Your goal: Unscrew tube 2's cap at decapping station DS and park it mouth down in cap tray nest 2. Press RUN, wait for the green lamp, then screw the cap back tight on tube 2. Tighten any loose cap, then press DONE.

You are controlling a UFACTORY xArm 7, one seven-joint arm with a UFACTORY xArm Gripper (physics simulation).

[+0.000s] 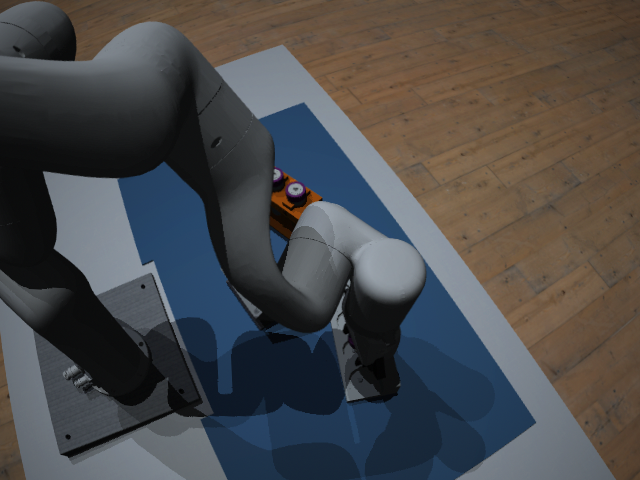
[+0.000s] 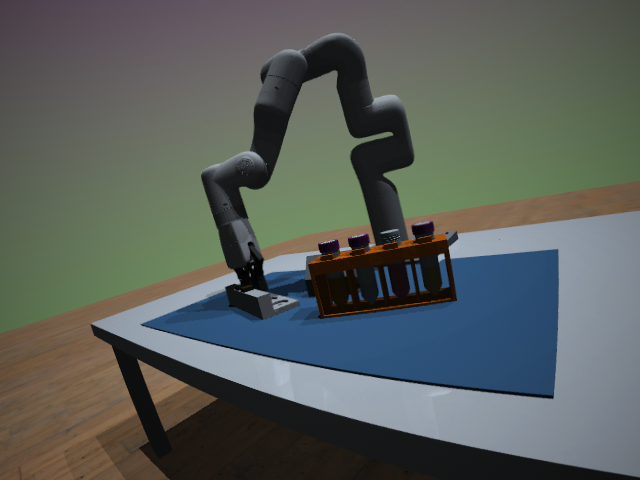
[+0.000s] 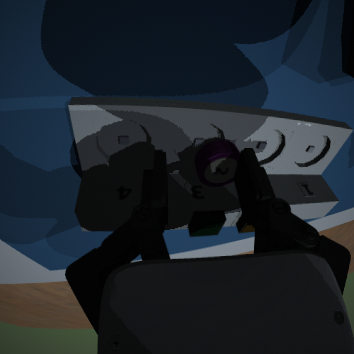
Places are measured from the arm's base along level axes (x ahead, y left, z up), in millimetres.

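Pixels of known places: gripper, fingertip midpoint: (image 3: 201, 163); arm's base, origin of the base link: (image 1: 117, 361).
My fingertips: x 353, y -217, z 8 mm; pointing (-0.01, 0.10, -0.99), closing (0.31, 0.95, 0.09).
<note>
For each thing: its middle in the pictures, then the offset to it from my fingertips. "*": a spot on its surface instead.
- purple-rimmed cap, body centre: (image 3: 218, 163) dx +10, dy +11, dz -4 mm
- grey cap tray, body centre: (image 3: 234, 174) (image 1: 359, 329) (image 2: 257, 293) dx +17, dy +20, dz +4 mm
- orange rack, body centre: (image 2: 382, 274) (image 1: 267, 192) dx +46, dy +327, dz +29 mm
- pale cap, surface spot: (image 2: 390, 236) * dx +55, dy +357, dz +90 mm
- grey station, body centre: (image 1: 259, 281) (image 2: 337, 270) dx -64, dy +184, dz +19 mm
- dark green block, surface spot: (image 3: 207, 223) * dx +26, dy -9, dz +31 mm
- yellow piece, surface spot: (image 3: 246, 226) * dx +48, dy +17, dz +31 mm
A purple-rimmed cap (image 3: 217, 162) with a white, 2-marked face sits tilted at the grey cap tray (image 1: 356, 393) (image 2: 262, 303) (image 3: 285, 122), by nest 3; its exact seating is unclear. My gripper (image 2: 252, 283) (image 3: 201, 163) is partly open and low over the tray. Its fingers stand on either side of the cap, with a plain gap on the left and the right finger very close. The tray's 4, 3 and 1 labels show; its 2 label is hidden behind the right finger. Tube 2 and the green lamp cannot be made out.
An orange rack (image 1: 315, 197) (image 2: 374, 252) holds tubes with purple caps and one pale cap (image 2: 390, 236). A grey station (image 1: 253, 307) (image 2: 310, 276) is partly hidden. A dark green block (image 3: 207, 223) and a yellow piece (image 3: 246, 226) show beside the tray's front edge.
</note>
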